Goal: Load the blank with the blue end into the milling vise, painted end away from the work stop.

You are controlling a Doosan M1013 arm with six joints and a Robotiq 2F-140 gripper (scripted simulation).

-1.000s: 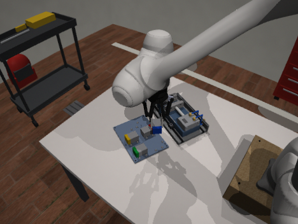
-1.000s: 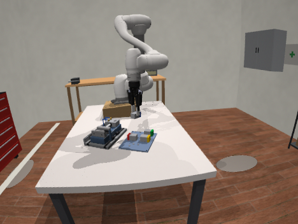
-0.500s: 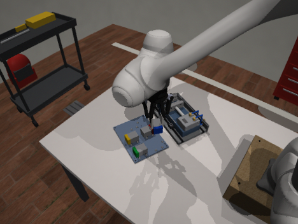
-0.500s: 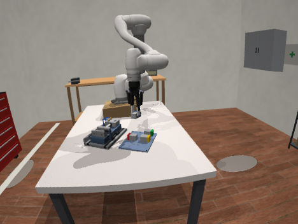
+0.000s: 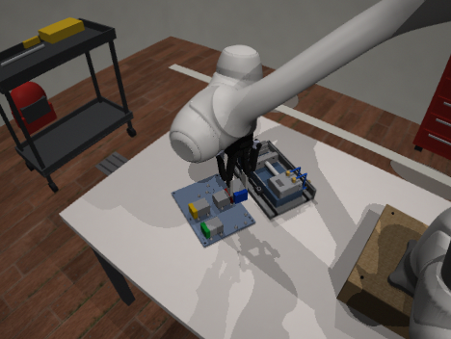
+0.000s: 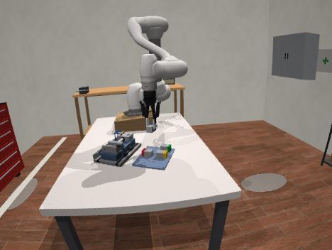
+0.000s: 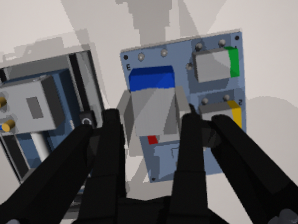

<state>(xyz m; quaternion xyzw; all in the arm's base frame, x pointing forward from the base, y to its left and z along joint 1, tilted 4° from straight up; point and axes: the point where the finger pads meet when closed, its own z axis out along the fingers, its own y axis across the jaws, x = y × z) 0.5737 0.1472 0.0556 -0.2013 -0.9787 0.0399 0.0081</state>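
My hand is 3 cm above the blue-ended blank. From my hand the other things lie so: red-ended blank: 9 cm ahead, 3 cm to the right, 16 cm below; then yellow-ended blank: 11 cm ahead, 6 cm to the left, 16 cm below; then green blank: 3 cm ahead, 9 cm to the left, 16 cm below.
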